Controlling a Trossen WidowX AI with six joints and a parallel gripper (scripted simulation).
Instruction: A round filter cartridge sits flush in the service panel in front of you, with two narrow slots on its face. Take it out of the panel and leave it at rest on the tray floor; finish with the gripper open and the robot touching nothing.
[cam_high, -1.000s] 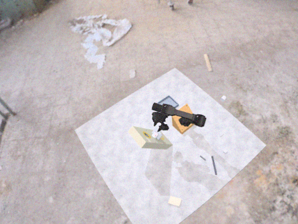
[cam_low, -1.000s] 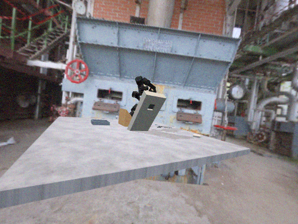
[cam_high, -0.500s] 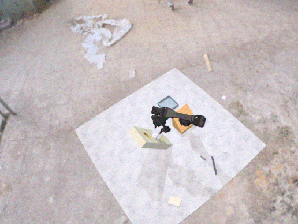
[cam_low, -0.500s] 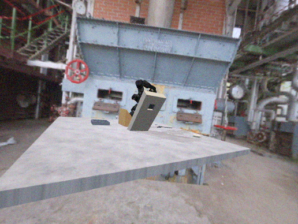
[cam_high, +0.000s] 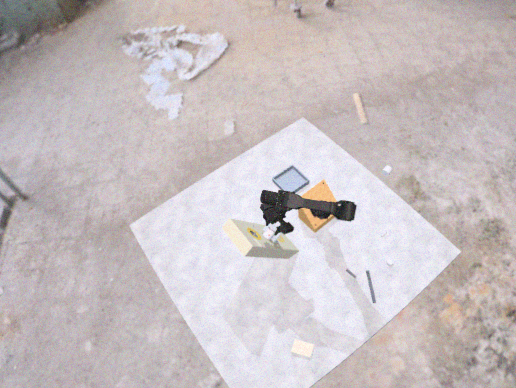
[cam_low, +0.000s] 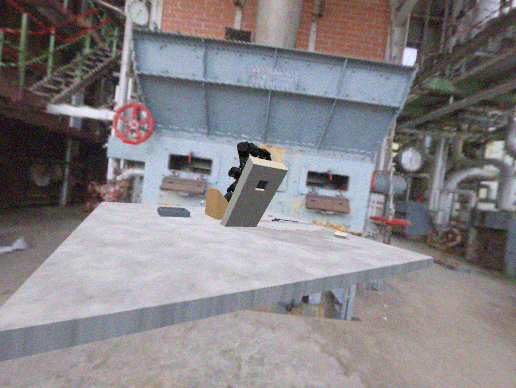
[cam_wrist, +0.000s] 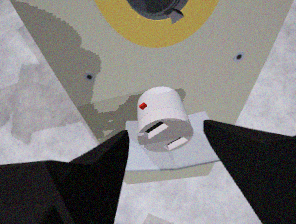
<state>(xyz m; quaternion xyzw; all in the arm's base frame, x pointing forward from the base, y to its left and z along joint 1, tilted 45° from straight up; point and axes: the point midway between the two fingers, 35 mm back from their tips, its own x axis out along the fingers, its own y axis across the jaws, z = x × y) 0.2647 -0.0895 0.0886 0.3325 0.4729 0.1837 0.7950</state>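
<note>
Now: gripper tip 50 mm short of the beige service panel, 30 mm above it and 10 mm to the left of it. From my gripper tip the other things lie so: round filter cartridge (10 mm below, 10 mm ahead); tan tile (480 mm to the left, 210 mm ahead, 190 mm below); blue-grey tray (340 mm behind, 280 mm to the right, 190 mm below).
</note>
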